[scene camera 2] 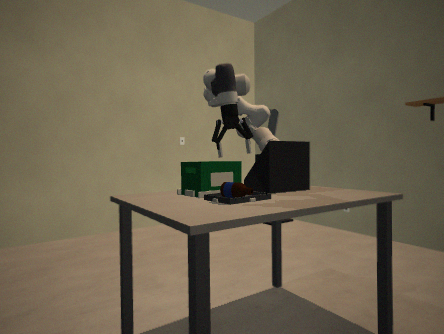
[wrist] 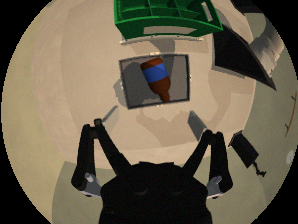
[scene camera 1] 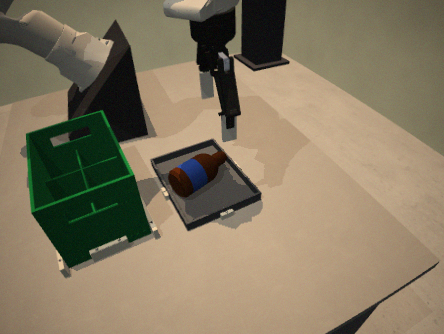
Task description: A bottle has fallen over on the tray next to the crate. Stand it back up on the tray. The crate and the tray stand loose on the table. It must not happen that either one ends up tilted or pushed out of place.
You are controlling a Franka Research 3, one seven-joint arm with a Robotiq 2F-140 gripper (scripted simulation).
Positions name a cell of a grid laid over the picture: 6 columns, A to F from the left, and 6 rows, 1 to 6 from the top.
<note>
In view: the gripper (scene camera 1: C3) and a green crate (scene camera 1: A5).
The green crate also shows in scene camera 2 (scene camera 2: C4). The gripper shows as well in scene camera 2 (scene camera 2: D3) and in the wrist view (wrist: D4).
</note>
